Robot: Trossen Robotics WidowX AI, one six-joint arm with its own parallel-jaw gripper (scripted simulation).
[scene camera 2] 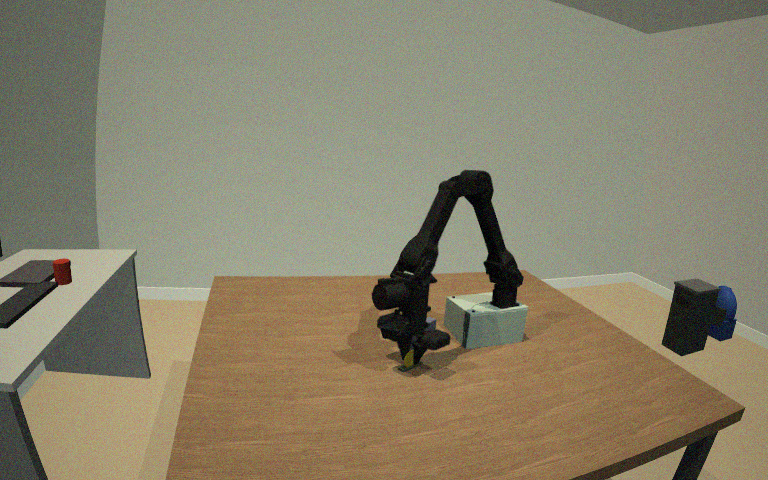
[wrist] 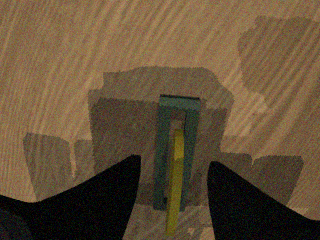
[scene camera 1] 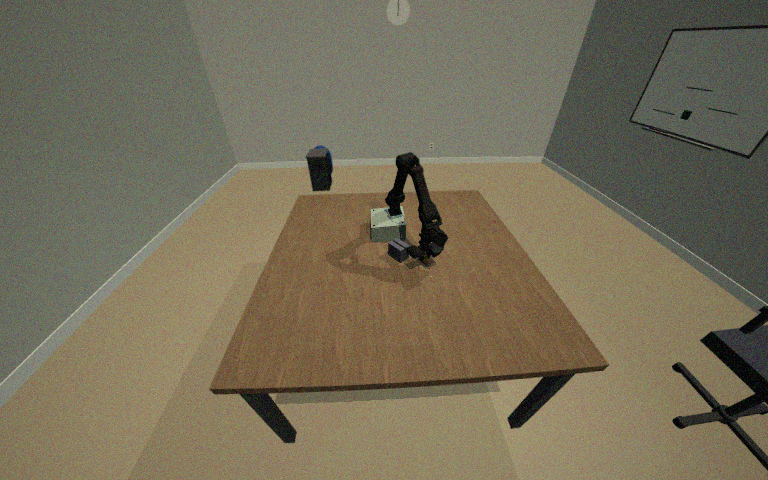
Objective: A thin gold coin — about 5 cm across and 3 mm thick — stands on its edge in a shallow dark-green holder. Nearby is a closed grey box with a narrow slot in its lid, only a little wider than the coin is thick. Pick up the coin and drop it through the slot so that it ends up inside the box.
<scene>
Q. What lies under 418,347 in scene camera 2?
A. My gripper.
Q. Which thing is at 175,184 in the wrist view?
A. A gold coin.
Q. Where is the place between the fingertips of my gripper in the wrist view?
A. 174,167
</scene>
